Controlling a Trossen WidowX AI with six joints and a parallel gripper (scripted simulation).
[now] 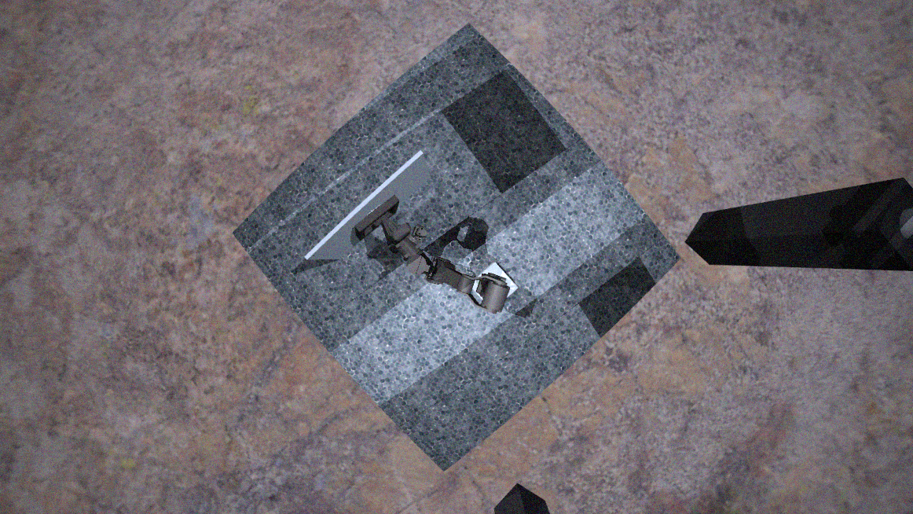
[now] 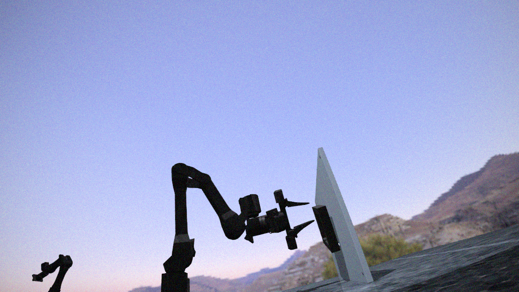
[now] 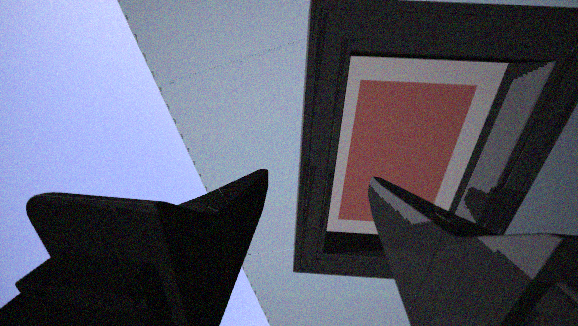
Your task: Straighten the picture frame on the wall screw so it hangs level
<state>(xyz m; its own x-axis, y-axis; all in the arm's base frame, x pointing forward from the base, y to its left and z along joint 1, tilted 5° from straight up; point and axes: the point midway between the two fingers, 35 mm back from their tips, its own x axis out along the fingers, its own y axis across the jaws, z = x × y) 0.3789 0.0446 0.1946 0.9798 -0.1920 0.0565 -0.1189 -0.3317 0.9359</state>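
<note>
Now: the picture frame 4 cm ahead of my gripper tip, 1 cm to the left of it and 5 cm below it. The rest, counted from my gripper tip: wall panel (4 cm ahead, 6 cm below).
</note>
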